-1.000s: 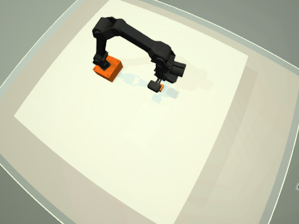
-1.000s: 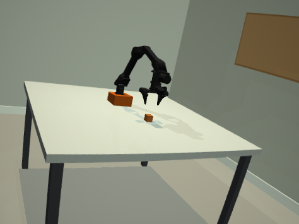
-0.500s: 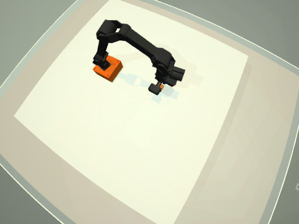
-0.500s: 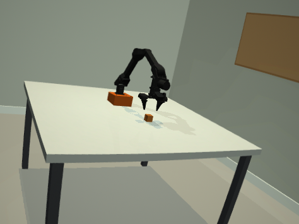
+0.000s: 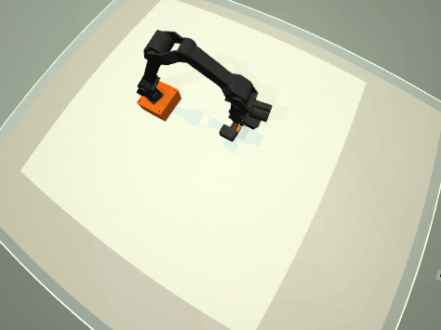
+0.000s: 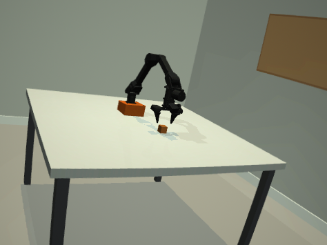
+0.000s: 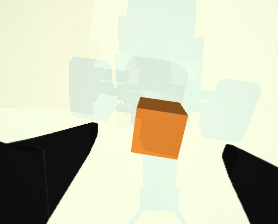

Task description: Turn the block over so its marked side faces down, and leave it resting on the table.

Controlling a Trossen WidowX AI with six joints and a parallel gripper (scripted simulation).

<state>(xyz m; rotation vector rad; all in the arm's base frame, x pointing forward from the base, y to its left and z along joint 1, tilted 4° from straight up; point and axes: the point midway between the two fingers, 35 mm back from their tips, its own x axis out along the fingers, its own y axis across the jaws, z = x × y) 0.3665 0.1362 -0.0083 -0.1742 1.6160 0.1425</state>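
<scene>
Right now my gripper tip is 10 mm past the block and 40 mm above it.
</scene>
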